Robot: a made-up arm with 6 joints. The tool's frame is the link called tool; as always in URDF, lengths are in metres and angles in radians. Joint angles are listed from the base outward. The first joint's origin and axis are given. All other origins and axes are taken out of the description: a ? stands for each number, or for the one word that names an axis. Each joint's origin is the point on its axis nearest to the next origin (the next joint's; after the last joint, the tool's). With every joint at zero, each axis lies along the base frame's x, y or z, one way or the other. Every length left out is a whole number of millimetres.
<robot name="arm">
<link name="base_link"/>
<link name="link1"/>
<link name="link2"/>
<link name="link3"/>
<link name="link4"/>
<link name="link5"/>
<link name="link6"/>
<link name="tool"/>
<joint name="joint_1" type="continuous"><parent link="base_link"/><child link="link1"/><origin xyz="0 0 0.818"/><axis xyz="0 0 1"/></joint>
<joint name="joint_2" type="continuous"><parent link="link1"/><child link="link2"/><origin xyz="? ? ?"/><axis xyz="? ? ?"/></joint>
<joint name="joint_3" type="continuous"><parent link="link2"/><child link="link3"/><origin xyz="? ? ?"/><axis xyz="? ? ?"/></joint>
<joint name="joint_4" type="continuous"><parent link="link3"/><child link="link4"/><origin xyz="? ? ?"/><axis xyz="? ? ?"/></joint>
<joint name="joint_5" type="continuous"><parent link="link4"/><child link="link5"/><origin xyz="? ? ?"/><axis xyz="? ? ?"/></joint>
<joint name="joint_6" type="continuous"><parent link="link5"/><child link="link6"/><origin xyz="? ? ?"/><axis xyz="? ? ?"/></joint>
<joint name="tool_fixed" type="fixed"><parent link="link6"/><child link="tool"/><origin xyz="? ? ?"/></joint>
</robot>
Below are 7 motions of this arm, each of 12 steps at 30 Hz.
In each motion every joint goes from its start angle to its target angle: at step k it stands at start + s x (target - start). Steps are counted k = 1, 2, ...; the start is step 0. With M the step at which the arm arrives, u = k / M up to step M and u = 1 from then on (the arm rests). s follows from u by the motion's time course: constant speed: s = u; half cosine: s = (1 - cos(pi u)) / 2; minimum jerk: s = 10 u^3 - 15 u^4 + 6 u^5.
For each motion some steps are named. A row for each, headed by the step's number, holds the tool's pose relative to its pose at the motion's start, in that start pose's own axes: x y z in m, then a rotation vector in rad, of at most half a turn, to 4 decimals.
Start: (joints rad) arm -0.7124 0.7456 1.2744 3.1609 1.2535 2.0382
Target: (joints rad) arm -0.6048 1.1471 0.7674 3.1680 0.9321 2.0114
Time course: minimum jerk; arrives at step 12
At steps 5, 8, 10, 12:
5: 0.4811 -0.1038 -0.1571 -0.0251 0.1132 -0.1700
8: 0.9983 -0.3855 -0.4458 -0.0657 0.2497 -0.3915
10: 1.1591 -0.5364 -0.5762 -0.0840 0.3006 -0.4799
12: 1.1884 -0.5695 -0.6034 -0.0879 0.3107 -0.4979

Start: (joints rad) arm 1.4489 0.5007 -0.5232 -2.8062 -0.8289 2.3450
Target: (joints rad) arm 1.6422 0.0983 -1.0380 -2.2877 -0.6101 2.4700
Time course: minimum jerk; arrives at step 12
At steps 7, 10, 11, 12:
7: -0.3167 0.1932 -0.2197 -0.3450 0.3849 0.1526
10: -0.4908 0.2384 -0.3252 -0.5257 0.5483 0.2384
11: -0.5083 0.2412 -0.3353 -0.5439 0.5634 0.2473
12: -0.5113 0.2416 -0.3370 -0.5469 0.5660 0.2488

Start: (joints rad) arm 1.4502 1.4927 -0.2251 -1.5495 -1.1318 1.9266
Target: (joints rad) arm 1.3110 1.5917 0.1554 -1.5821 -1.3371 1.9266
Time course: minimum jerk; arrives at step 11
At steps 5, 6, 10, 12:
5: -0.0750 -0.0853 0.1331 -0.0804 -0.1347 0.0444
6: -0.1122 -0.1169 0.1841 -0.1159 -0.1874 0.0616
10: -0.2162 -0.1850 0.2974 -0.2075 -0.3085 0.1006
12: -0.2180 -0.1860 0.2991 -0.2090 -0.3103 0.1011

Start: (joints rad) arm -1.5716 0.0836 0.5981 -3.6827 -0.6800 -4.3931
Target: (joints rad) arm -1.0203 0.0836 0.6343 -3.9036 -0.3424 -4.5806
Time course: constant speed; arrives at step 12
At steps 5, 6, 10, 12:
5: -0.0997 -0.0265 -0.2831 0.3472 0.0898 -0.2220
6: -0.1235 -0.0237 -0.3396 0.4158 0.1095 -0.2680
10: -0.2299 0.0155 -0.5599 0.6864 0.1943 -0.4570
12: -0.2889 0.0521 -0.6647 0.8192 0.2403 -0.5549

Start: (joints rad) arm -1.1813 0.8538 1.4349 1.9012 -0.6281 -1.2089
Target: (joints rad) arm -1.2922 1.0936 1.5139 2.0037 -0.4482 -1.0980
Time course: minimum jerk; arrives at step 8
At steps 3, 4, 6, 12:
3: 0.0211 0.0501 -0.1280 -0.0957 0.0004 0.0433
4: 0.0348 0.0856 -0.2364 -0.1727 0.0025 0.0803
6: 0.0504 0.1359 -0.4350 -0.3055 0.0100 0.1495
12: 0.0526 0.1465 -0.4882 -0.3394 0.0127 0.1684

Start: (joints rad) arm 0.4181 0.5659 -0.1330 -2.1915 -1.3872 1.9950
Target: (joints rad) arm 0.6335 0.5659 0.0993 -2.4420 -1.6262 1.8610
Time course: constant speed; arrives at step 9
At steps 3, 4, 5, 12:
3: 0.1452 0.0761 0.0330 0.0243 -0.1066 0.1416
4: 0.1915 0.1051 0.0433 0.0338 -0.1414 0.1906
5: 0.2366 0.1359 0.0533 0.0440 -0.1759 0.2406
12: 0.4035 0.2747 0.0899 0.0911 -0.3101 0.4481

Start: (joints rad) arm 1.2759 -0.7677 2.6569 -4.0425 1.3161 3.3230
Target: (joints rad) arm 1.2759 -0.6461 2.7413 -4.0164 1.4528 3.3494
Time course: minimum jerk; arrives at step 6
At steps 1, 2, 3, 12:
1: 0.0012 -0.0021 -0.0060 -0.0002 0.0058 -0.0001
2: 0.0068 -0.0119 -0.0356 -0.0009 0.0342 -0.0005
3: 0.0151 -0.0274 -0.0851 -0.0019 0.0816 -0.0007
12: 0.0261 -0.0513 -0.1710 -0.0028 0.1631 0.0005

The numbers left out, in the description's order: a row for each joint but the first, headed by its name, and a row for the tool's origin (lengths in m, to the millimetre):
joint_2: xyz 0.233 0 0, axis 0 1 0
joint_3: xyz 0 0 1.099, axis 0 -1 0
joint_4: xyz 1.111 0 0.18, axis -1 0 0
joint_5: xyz 0 0 0, axis 0 -1 0
joint_6: xyz 0.199 0 0, axis -1 0 0
tool: xyz 0 0 0

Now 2 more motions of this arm.
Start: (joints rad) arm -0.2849 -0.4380 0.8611 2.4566 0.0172 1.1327
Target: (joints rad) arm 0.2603 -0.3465 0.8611 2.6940 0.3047 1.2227
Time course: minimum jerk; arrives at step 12
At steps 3, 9, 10, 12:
3: 0.0084 -0.0125 0.0214 0.0202 -0.0132 -0.0454
9: 0.0499 -0.1752 0.1284 0.1603 -0.0479 -0.4184
10: 0.0510 -0.1932 0.1317 0.1708 -0.0451 -0.4517
12: 0.0515 -0.2027 0.1330 0.1762 -0.0433 -0.4691

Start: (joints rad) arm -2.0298 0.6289 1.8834 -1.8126 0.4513 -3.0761
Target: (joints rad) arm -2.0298 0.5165 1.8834 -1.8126 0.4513 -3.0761
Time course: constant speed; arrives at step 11
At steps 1, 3, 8, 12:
1: -0.0010 -0.0235 0.0044 0.0043 -0.0019 -0.0091
3: -0.0035 -0.0706 0.0128 0.0130 -0.0056 -0.0272
8: -0.0139 -0.1883 0.0319 0.0346 -0.0149 -0.0725
12: -0.0227 -0.2588 0.0422 0.0476 -0.0204 -0.0998

